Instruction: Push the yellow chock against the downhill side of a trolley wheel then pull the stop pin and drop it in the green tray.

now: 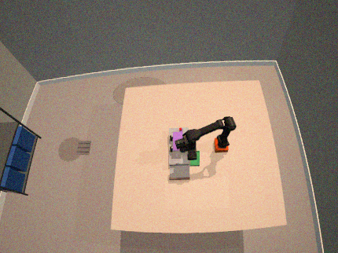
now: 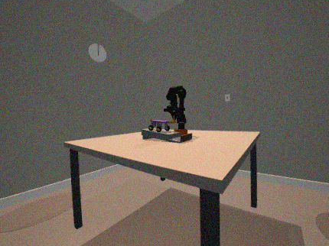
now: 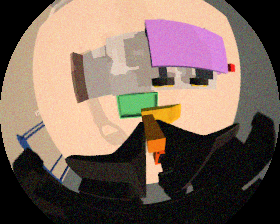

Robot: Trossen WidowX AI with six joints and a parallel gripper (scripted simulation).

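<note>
The red-headed stop pin is 10 cm ahead of my gripper tip, 17 cm to the right of it and 3 cm below it. The rest, counted from my gripper tip: grey ramp (11 cm ahead, 7 cm to the right, 11 cm below); then yellow chock (2 cm to the right, 1 cm below); then purple-topped trolley (11 cm ahead, 7 cm to the right, 5 cm below).
</note>
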